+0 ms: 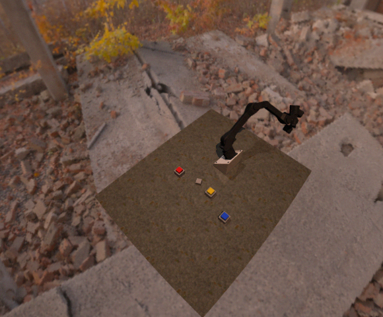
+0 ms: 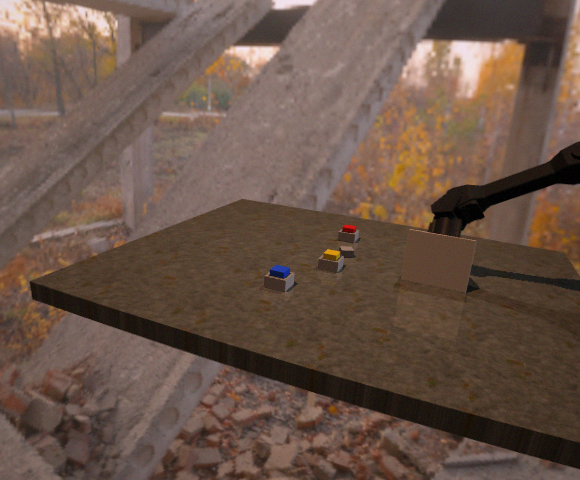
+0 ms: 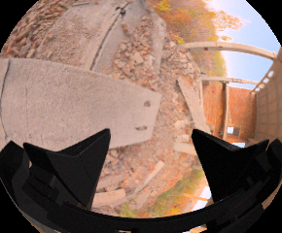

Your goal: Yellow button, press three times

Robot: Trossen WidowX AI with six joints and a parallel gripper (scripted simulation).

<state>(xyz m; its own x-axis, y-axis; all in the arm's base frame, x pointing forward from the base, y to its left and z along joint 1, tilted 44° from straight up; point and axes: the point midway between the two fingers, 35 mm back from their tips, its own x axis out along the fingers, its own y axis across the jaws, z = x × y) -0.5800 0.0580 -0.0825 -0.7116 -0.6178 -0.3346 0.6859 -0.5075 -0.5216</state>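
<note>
My gripper tip is 84 cm short of the yellow button, 2 cm to the left of it and 6 cm above it. From my gripper tip the other things lie so: small grey block 84 cm ahead, 13 cm to the right, 8 cm below; then red button 88 cm ahead, 26 cm to the right, 6 cm below; then blue button 89 cm ahead, 14 cm to the left, 6 cm below.
</note>
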